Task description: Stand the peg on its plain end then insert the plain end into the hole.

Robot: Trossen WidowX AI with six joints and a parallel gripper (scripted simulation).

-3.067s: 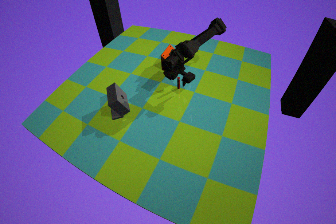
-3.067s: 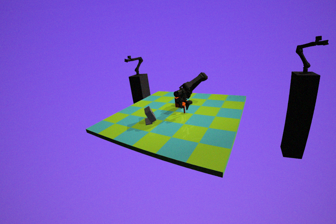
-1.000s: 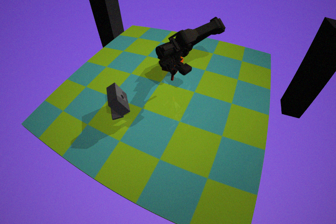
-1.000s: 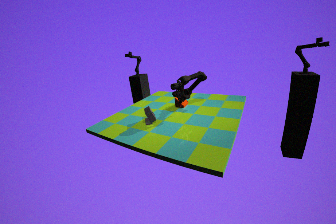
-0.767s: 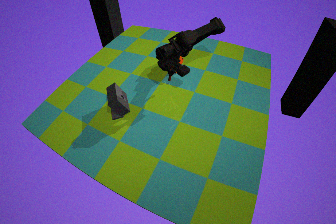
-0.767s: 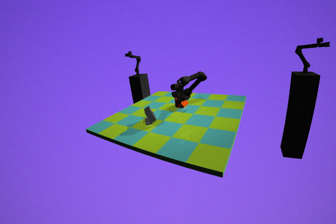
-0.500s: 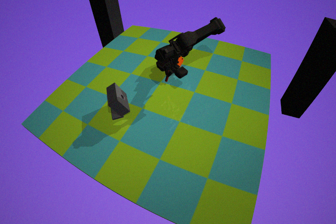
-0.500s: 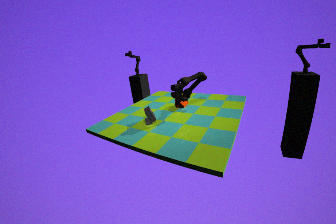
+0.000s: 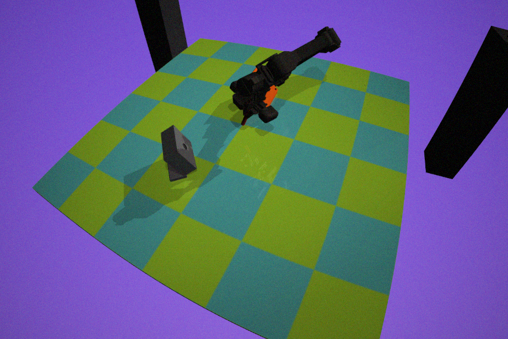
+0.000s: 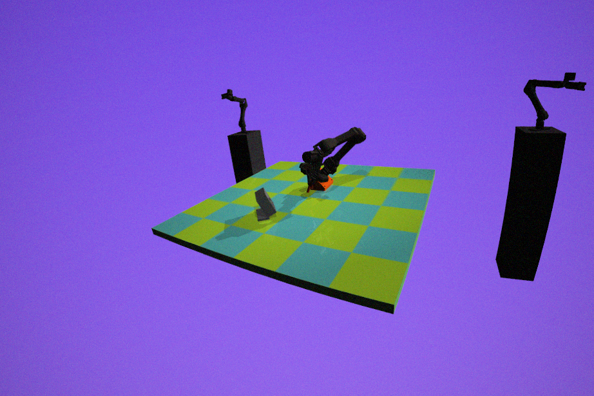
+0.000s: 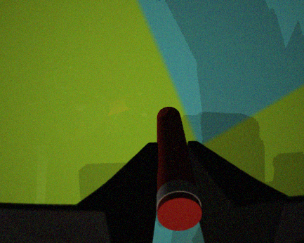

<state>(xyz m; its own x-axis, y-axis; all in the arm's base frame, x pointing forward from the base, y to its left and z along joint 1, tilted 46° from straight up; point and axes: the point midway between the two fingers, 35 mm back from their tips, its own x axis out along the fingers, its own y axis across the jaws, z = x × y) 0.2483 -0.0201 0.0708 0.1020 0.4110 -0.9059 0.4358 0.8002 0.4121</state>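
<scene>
My gripper tip is 200 mm short of the grey sloped panel, 170 mm to the left of it and 20 mm above it. From my gripper tip the other things lie so: grey foot: 220 mm ahead, 190 mm to the right, 90 mm below; then peg: 10 mm to the left, 10 mm above.
</scene>
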